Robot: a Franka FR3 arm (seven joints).
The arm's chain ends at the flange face. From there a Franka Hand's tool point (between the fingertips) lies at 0.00 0.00 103.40 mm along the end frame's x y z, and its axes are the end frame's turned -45 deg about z.
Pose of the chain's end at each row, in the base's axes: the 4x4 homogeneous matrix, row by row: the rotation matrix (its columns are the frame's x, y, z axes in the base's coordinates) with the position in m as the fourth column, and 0 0 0 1 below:
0.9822 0.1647 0.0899 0.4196; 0.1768 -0.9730 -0.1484 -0.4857; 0.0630 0.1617 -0.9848 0.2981; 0 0 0 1
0.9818 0.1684 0.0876 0.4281; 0.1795 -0.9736 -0.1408 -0.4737; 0.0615 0.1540 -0.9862 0.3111; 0 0 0 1
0.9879 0.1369 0.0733 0.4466; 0.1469 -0.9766 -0.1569 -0.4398; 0.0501 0.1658 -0.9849 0.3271; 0 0 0 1
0.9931 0.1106 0.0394 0.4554; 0.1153 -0.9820 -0.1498 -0.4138; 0.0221 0.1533 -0.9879 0.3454; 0 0 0 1
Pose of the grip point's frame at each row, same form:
0.5781 0.8110 0.0899 0.4289; 0.8130 -0.5630 -0.1484 -0.5010; -0.0698 0.1589 -0.9848 0.1963; 0 0 0 1
0.5752 0.8133 0.0876 0.4372; 0.8154 -0.5615 -0.1408 -0.4883; -0.0654 0.1524 -0.9862 0.2091; 0 0 0 1
0.6017 0.7954 0.0733 0.4542; 0.7944 -0.5867 -0.1569 -0.4560; -0.0818 0.1527 -0.9849 0.2253; 0 0 0 1
0.6240 0.7804 0.0394 0.4595; 0.7759 -0.6128 -0.1498 -0.4293; -0.0928 0.1240 -0.9879 0.2433; 0 0 0 1

